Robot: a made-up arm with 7 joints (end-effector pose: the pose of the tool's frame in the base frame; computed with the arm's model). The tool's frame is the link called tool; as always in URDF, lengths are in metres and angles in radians. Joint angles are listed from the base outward.
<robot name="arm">
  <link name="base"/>
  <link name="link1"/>
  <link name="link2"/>
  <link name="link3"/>
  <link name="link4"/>
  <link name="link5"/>
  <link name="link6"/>
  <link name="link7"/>
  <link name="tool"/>
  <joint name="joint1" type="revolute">
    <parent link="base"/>
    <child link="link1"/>
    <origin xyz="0 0 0.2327" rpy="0 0 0"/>
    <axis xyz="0 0 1"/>
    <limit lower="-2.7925" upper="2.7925"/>
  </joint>
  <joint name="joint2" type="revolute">
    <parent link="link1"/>
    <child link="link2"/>
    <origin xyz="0 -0.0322 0.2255" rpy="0 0 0"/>
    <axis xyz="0 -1 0"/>
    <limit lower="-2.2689" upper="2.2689"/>
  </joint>
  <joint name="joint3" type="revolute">
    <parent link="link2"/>
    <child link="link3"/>
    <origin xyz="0 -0.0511 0.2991" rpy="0 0 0"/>
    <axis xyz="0 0 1"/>
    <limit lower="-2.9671" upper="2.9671"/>
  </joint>
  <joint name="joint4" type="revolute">
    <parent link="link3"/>
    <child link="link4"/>
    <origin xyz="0.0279 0.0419 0.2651" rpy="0 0 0"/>
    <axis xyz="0 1 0"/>
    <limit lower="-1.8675" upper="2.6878"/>
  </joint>
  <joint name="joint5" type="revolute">
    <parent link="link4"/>
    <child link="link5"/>
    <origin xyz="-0.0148 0.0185 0.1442" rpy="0 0 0"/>
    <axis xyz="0 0 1"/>
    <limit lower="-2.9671" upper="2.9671"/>
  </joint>
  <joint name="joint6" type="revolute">
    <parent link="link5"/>
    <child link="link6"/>
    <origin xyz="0 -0.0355 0.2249" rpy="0 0 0"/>
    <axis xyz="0 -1 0"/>
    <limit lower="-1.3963" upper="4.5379"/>
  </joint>
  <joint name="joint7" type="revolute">
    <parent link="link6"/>
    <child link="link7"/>
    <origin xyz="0.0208 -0.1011 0.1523" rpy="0 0 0"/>
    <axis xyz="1 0 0"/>
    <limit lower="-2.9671" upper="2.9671"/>
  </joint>
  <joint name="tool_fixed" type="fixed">
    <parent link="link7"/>
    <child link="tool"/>
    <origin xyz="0 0 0" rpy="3.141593 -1.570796 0"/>
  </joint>
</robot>
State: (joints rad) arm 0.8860 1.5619 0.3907 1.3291 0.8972 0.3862 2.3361
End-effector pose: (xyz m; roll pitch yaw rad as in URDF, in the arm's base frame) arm -0.4482 -0.4309 0.9905 -1.3724 0.3356 0.4503
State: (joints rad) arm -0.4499 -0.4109 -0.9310 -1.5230 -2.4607 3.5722 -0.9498
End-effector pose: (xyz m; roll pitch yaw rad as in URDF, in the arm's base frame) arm 0.2206 0.0712 0.8645 -1.1947 -0.4057 -2.1966
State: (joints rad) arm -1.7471 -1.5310 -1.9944 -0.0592 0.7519 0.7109 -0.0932
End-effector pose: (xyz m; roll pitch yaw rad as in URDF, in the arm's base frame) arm -0.2427 -1.0313 0.5949 1.8083 -0.1324 -0.9844
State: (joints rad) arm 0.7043 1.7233 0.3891 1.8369 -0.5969 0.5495 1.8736
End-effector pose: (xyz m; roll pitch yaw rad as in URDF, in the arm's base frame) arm -0.5604 -0.3297 0.8883 -0.9267 -0.1330 -1.3790
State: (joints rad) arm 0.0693 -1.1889 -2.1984 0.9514 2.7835 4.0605 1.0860
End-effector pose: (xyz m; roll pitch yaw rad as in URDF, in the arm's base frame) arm 0.7644 -0.3259 0.6845 2.5856 1.1362 -0.9524
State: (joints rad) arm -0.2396 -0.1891 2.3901 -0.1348 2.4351 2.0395 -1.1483
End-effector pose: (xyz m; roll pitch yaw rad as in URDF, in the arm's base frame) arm -0.0020 -0.0200 1.3790 -0.2001 0.3903 0.3126
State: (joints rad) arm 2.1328 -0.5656 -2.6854 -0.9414 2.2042 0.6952 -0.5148
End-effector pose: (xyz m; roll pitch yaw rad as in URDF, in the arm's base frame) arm -0.3916 0.6645 1.1228 2.1231 -0.1836 -2.9389
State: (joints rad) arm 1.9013 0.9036 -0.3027 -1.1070 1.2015 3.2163 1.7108
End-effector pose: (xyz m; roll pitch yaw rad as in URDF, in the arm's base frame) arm 0.2594 -0.6129 0.8409 -2.3329 -0.7433 -0.6065
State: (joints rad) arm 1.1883 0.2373 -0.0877 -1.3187 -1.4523 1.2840 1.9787
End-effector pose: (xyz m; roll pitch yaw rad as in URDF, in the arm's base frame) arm -0.3225 -0.4338 0.8567 1.4815 1.0717 -0.2602
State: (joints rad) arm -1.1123 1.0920 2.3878 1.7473 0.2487 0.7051 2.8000
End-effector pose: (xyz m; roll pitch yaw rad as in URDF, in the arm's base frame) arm 0.0338 0.7143 0.4192 -2.6957 -0.4027 -1.6077
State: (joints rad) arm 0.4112 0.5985 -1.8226 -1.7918 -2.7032 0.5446 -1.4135
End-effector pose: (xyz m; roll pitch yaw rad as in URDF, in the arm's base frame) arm -0.1090 0.2968 0.9979 2.6276 0.0628 3.0902
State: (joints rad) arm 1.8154 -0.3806 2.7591 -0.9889 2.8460 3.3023 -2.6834
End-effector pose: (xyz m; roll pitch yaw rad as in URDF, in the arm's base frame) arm 0.2285 0.3812 1.0868 -0.5657 -0.1410 1.9747
